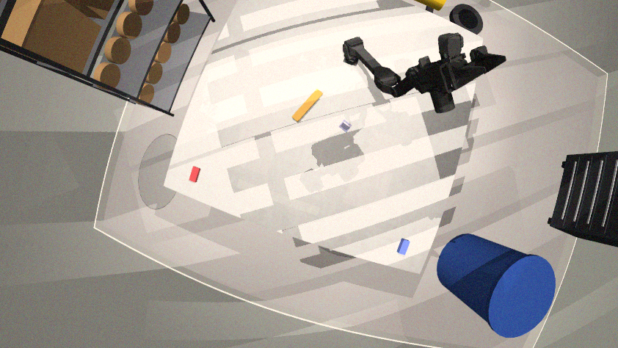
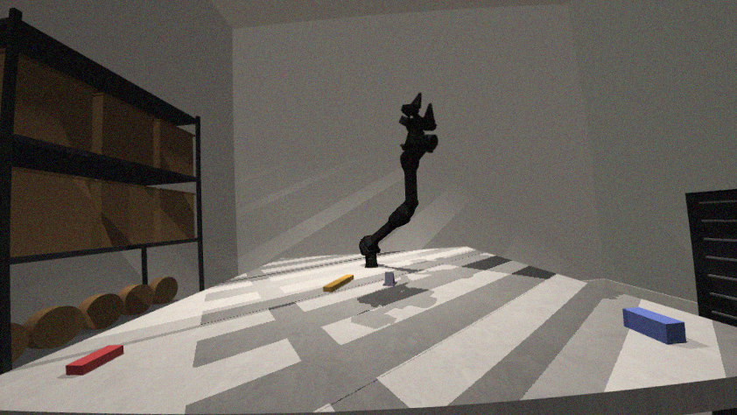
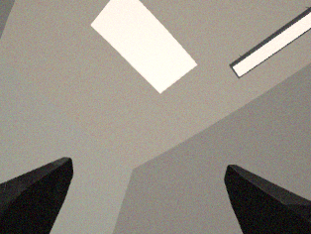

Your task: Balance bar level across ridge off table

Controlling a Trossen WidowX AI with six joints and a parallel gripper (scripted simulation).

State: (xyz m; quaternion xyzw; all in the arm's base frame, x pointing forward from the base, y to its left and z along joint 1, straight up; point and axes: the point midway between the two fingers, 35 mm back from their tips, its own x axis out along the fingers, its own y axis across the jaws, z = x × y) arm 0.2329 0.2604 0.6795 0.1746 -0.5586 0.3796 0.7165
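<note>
Right now my gripper tip is 700 mm above the orange-yellow bar, 390 mm to the left of it and 60 mm short of it. The rest, counted from my gripper tip: red block 770 mm to the right, 700 mm below, 500 mm ahead; then blue block 700 mm below, 500 mm ahead, 230 mm to the left.
</note>
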